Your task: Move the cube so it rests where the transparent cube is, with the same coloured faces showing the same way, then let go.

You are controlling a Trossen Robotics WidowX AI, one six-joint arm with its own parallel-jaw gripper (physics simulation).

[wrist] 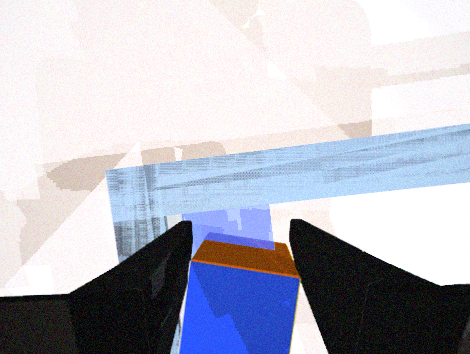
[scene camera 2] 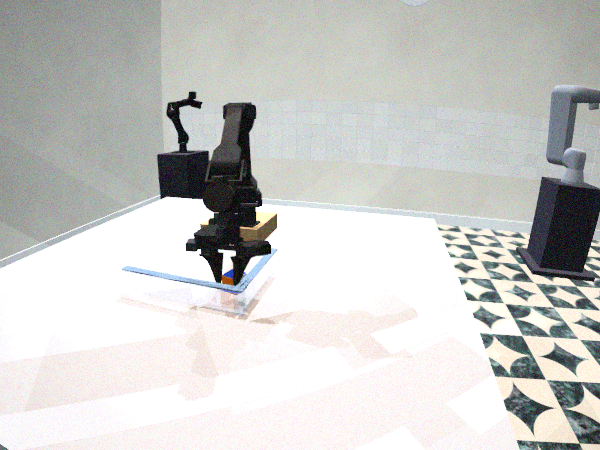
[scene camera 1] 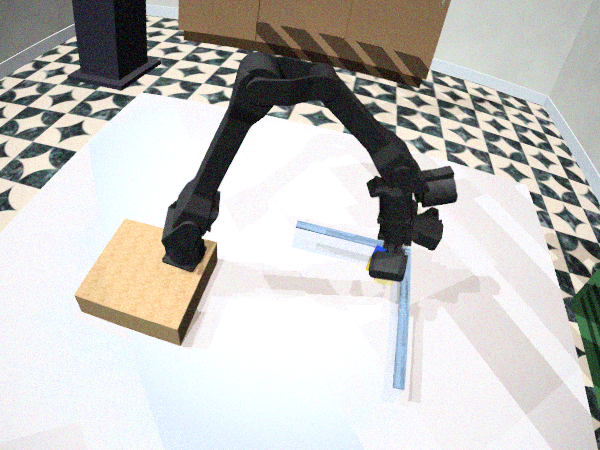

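Where they show: gripper, fingertip midpoint: (wrist: 241,229) (scene camera 2: 227,286); arm's base, link origin: (scene camera 2: 247,223) (scene camera 1: 184,254).
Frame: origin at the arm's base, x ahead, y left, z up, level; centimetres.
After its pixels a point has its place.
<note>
The cube (scene camera 1: 380,249) {x 34.2, y 15.8, z 0.9 cm} (scene camera 2: 228,280) {x 36.9, y 14.3, z 0.1 cm} (wrist: 240,310) {x 35.4, y 14.5, z 0.9 cm} has a blue top and an orange side facing the long barrier in the wrist view; some yellow shows in scene view 1. My gripper (scene camera 1: 384,257) {x 37.8, y 14.4, z -0.9 cm} (scene camera 2: 228,282) {x 37.8, y 14.4, z -0.9 cm} (wrist: 241,229) {x 37.8, y 14.4, z -0.9 cm} is shut on it and points down, holding it in the air near the barriers' corner. The transparent cube (scene camera 2: 229,299) (wrist: 232,222) is in that corner, lower than the held cube, which partly covers it in the wrist view. Its top is pale blue. The held cube looks slightly turned relative to it. The transparent cube's other faces are mostly hidden.
Two clear barriers with blue top edges (scene camera 1: 401,330) {x 41.0, y -1.4, z 0.3 cm} (scene camera 2: 170,276) {x 41.0, y 1.5, z 0.3 cm} (wrist: 320,167) {x 40.3, y 11.4, z 0.3 cm} meet in a corner close to the fingers. The arm stands on a wooden block (scene camera 1: 145,270) {x -4.9, y -6.2, z -0.2 cm} (scene camera 2: 265,227) {x -3.2, y 4.9, z -1.6 cm}. The white table (scene camera 1: 280,380) {x 23.9, y -14.3, z -5.7 cm} (scene camera 2: 350,260) {x 3.9, y 34.7, z -5.7 cm} carries them.
</note>
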